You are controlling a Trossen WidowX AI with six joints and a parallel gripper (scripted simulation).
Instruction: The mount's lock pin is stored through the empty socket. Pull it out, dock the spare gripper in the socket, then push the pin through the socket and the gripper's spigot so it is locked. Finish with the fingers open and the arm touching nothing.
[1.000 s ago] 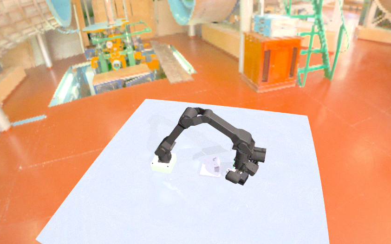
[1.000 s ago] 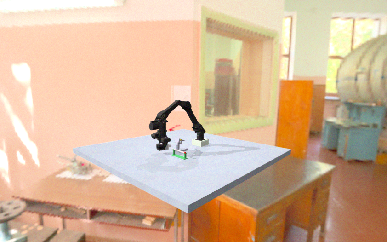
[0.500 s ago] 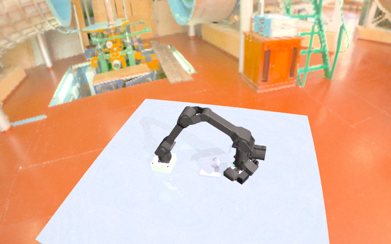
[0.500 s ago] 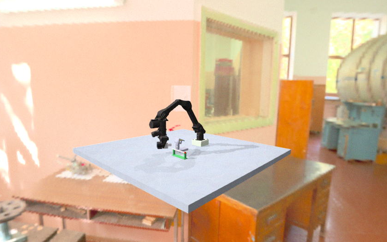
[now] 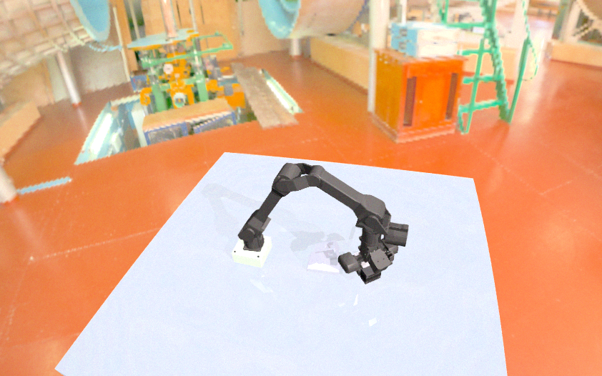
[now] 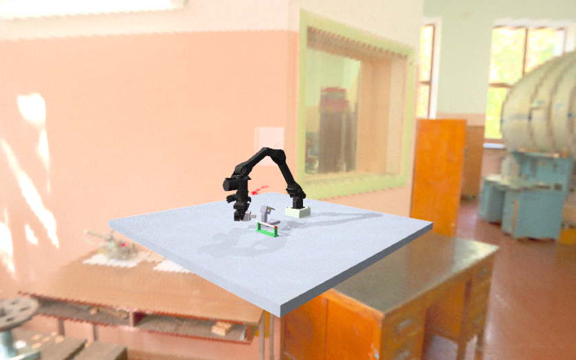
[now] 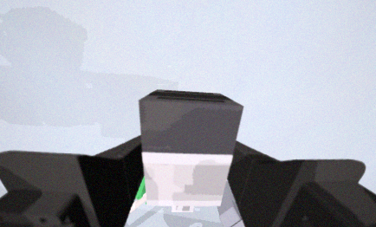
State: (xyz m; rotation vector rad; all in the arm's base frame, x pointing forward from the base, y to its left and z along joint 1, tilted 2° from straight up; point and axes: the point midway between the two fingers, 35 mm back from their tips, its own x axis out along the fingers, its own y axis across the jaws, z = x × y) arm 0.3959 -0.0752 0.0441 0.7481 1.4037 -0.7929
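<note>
Right now my gripper tip is 10 mm past the spare gripper, 10 mm to the right of it and 20 mm below it. Also, from my gripper tip: green cradle (160 mm to the left, 20 mm below); then mount (130 mm behind, 60 mm to the left).
</note>
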